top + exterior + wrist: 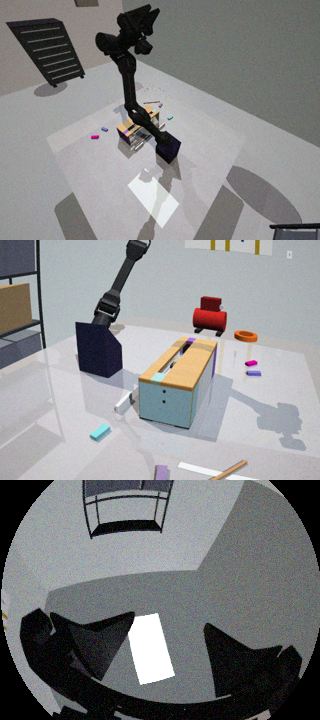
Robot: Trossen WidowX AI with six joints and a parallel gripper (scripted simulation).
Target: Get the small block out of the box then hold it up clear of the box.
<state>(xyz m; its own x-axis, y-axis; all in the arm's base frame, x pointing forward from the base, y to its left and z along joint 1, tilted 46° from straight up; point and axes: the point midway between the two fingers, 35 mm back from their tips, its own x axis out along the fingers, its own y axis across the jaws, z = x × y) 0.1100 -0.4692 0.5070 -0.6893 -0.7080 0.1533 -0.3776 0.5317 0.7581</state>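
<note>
Right now the tan block is 79 cm below my gripper tip, 20 cm ahead of it and 3 cm to the right of it. The rest, counted from my gripper tip: purple brick 87 cm below, 46 cm ahead, 19 cm to the left; box 81 cm below, 19 cm ahead, 5 cm to the right; cyan block 87 cm below, 36 cm to the right, 10 cm ahead.
</note>
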